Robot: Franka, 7 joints.
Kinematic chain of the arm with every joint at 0, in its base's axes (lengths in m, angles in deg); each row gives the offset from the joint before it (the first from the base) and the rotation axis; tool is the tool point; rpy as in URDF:
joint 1: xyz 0 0 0.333 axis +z
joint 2: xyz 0 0 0 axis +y
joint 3: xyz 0 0 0.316 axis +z
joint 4: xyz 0.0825 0 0 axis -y
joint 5: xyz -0.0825 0 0.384 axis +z
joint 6: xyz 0 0 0 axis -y
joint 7: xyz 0.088 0 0 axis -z
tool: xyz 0 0 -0.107 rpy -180 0 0
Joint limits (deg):
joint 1: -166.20..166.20
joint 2: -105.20..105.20
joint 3: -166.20..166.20
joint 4: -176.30..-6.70
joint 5: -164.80..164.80
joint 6: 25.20..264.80
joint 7: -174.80..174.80
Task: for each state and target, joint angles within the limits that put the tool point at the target. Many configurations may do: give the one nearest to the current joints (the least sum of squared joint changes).
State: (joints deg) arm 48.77 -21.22 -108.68 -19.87 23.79 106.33 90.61
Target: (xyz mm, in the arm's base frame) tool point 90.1 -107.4 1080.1
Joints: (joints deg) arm 47.37 -9.01 -86.17 -6.70 43.27 69.57 90.61
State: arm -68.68 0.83 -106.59 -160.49 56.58 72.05 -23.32
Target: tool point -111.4 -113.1 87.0
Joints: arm -70.81 42.88 -55.18 -165.80 68.86 91.02 -23.32
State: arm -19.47 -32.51 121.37 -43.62 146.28 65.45 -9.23
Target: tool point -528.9 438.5 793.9
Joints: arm -23.06 -41.44 122.11 -42.44 149.94 87.64 -9.23
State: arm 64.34 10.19 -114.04 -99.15 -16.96 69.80 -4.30
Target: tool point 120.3 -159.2 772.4
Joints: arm 68.58 51.27 -149.76 -102.48 -25.03 46.32 -4.30
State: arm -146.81 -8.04 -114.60 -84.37 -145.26 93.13 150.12
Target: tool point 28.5 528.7 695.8
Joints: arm -148.20 11.20 -121.64 -113.01 -135.90 78.67 150.12
